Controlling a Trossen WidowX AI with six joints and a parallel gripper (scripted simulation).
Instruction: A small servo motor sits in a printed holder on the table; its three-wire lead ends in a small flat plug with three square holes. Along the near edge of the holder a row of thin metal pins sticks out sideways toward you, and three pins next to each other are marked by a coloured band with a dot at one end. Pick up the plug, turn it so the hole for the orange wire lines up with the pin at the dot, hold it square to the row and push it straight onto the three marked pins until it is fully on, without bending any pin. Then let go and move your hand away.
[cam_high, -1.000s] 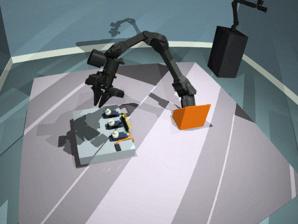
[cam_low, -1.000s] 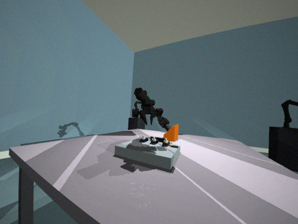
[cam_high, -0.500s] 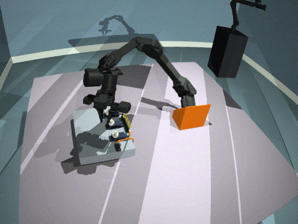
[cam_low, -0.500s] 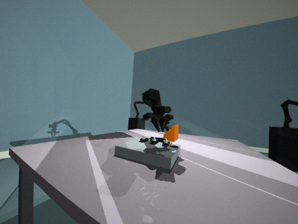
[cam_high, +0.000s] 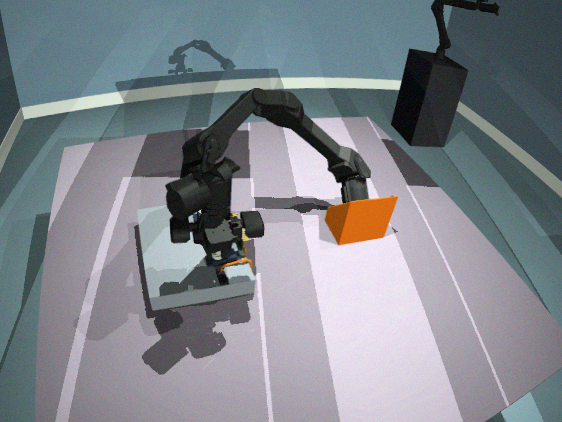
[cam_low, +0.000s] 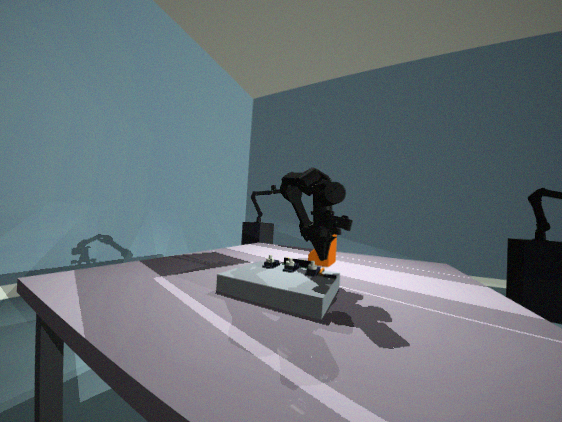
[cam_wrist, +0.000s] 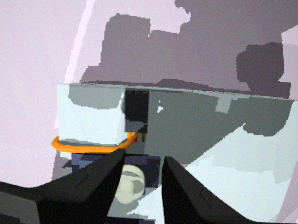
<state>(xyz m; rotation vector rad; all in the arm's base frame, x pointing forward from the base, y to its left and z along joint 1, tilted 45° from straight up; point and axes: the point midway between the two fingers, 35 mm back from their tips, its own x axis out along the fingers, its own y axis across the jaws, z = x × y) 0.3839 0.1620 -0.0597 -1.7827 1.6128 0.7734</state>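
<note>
The yellow band is 60 mm behind my gripper tip, 150 mm to the right of it and 20 mm below it. The rest, counted from my gripper tip: grey printed holder (100 mm ahead, 100 mm to the right, 70 mm below).
</note>
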